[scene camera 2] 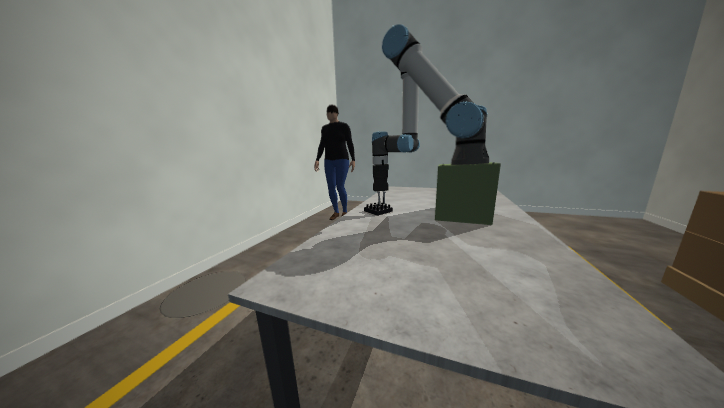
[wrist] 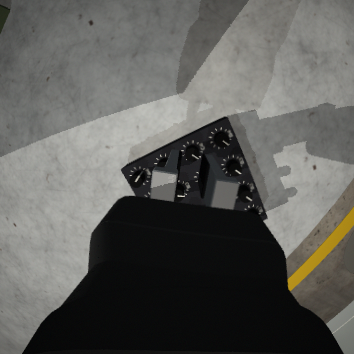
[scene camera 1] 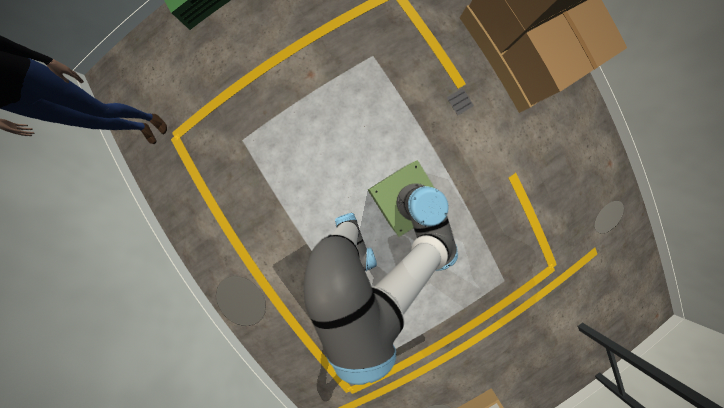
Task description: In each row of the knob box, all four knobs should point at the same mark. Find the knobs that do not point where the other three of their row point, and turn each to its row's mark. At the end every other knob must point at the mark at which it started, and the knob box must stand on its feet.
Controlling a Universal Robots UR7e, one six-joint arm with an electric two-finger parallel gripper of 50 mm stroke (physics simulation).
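Frame: origin at the arm's base, x ahead, y left, z up, level; metres.
Seen in the pictures: gripper, fingertip midpoint: (scene camera 2: 381, 203) (wrist: 189, 165); arm's base at its link origin: (scene camera 2: 469, 163).
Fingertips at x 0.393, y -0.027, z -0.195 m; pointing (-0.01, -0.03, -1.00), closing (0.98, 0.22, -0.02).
Note:
Offsets run from my fingertips to a thing's top centre. "spot": to the spot under its first point. Level surfaces: height alone.
The black knob box {0.012 m down, 0.019 m ahead, 0.031 m right} (wrist: 150, 163) (scene camera 2: 378, 210) lies flat on the table in the wrist view, turned cornerwise. Its lower part is hidden by my gripper. The top corner knob {0.013 m down, 0.018 m ahead, 0.026 m left} (wrist: 221, 138), the knob left of it {spot: 0.013 m down, 0.000 m ahead, 0.009 m left} (wrist: 193, 151) and two knobs down the right edge (wrist: 233, 166) (wrist: 245, 192) have pointers toward the lower right. The far left knob {0.012 m down, 0.036 m back, 0.030 m right} (wrist: 138, 176) has its line on the other diagonal. An inner knob {0.013 m down, 0.001 m ahead, 0.031 m right} (wrist: 181, 190) shows partly beside the left finger. My gripper (wrist: 189, 165) (scene camera 2: 380, 202) is part open and empty, its fingers pointing down over the box. Scene camera 1 does not show the box.
The grey table {0.051 m down} (scene camera 1: 324, 146) (scene camera 2: 455, 304) carries the green robot pedestal (scene camera 1: 387, 195) (scene camera 2: 467, 195) beside the box. A person (scene camera 1: 75, 103) (scene camera 2: 336, 146) stands beyond the table. Cardboard boxes (scene camera 1: 567, 55) (scene camera 2: 704, 248) stand on the floor off to the side.

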